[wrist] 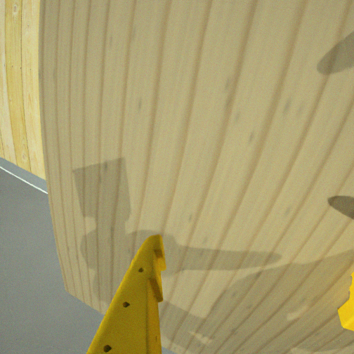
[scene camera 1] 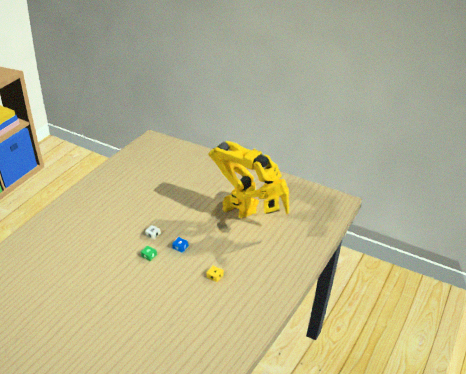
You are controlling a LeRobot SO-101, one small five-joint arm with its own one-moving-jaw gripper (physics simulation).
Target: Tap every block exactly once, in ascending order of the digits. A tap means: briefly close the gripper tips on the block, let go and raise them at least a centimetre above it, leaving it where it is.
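In the scene view four small blocks lie apart on the table: a white block (scene camera 1: 152, 232), a green block (scene camera 1: 148, 253) in front of it, a blue block (scene camera 1: 180, 244) to their right, and a yellow block (scene camera 1: 215, 273) nearer the front right. Dark or pale marks show on them, too small to read as digits. My gripper (scene camera 1: 282, 209) is open and empty, by the arm's base, behind and right of the blocks. In the wrist view one notched jaw of the gripper (wrist: 159, 250) shows over the wood; the moving jaw is out of the picture. The blocks do not show there.
The table (scene camera 1: 90, 300) has its right edge beyond the arm and a dark leg (scene camera 1: 325, 295) below. A grey wall stands behind. A shelf unit (scene camera 1: 31, 120) stands at the far left. The arm's shadows fall across the table (wrist: 200, 125) in the wrist view.
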